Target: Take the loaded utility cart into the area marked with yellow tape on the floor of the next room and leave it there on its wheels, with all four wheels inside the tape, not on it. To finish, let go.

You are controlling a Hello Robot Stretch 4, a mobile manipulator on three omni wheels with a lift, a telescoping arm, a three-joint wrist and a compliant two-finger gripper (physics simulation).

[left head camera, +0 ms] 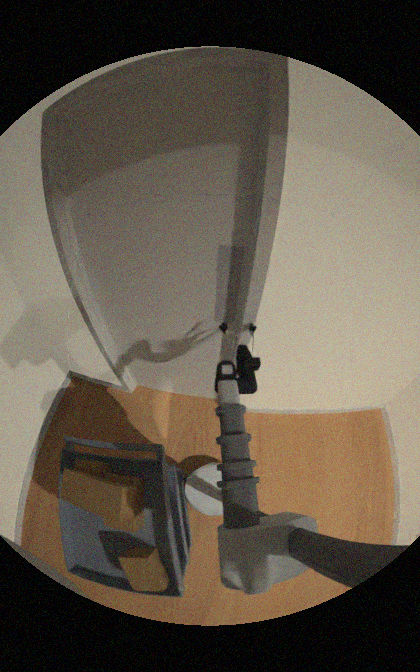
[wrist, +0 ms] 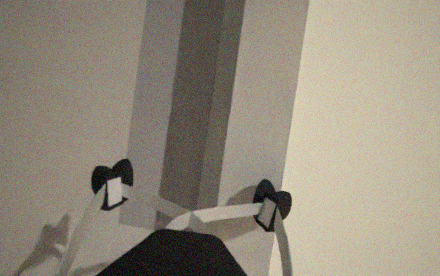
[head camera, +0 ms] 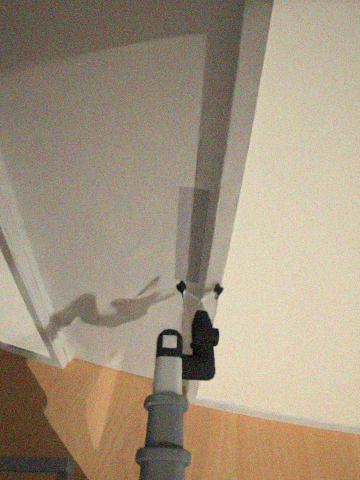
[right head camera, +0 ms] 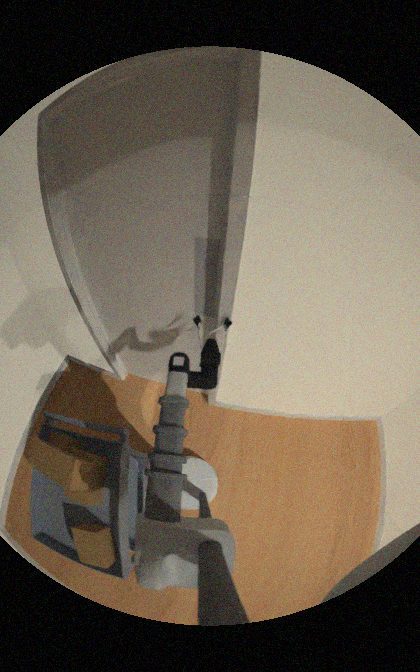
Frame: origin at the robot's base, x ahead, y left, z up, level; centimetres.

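Seen in the pictures: gripper, fingertip midpoint: (wrist: pixel 193 185) (head camera: pixel 199 283).
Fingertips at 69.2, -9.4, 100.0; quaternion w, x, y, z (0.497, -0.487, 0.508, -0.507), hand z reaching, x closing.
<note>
A point is followed by its place in that frame, as x, y, z.
The blue-grey utility cart (head camera: pixel 35 464) @(20.5, 29.9, 83.7) (left head camera: pixel 85 535) (right head camera: pixel 45 500) stands upright at lower left in the head views, with brown boxes on it. Its wheels are hidden. My gripper (head camera: pixel 200 288) @(69.2, -9.4, 100.0) (left head camera: pixel 238 328) (right head camera: pixel 212 322) (wrist: pixel 193 185) @(69.2, -9.4, 100.0) is open and empty, away from the cart. It is in front of the lower part of a grey plate (head camera: pixel 187 230) @(80.6, -4.1, 115.5) (left head camera: pixel 222 280) (right head camera: pixel 199 270) (wrist: pixel 150 125) @(80.8, -2.9, 104.6) on a grey door (head camera: pixel 115 175) @(85.6, 22.5, 133.1) (left head camera: pixel 150 250) (right head camera: pixel 135 240) (wrist: pixel 60 90) @(83.3, 10.1, 107.6). Whether the fingertips touch the door is unclear. The yellow tape does not show.
The door appears shut in its frame. A pale wall (head camera: pixel 300 225) @(66.6, -36.9, 126.8) (left head camera: pixel 340 275) (right head camera: pixel 325 275) (wrist: pixel 370 125) @(68.8, -24.9, 107.7) adjoins it on the right. A pale round disc (left head camera: pixel 202 492) (right head camera: pixel 205 482) is low beside the cart. Wooden floor (head camera: pixel 280 450) @(44.6, -65.8, -2.7) (left head camera: pixel 325 460) (right head camera: pixel 300 475) lies before the door.
</note>
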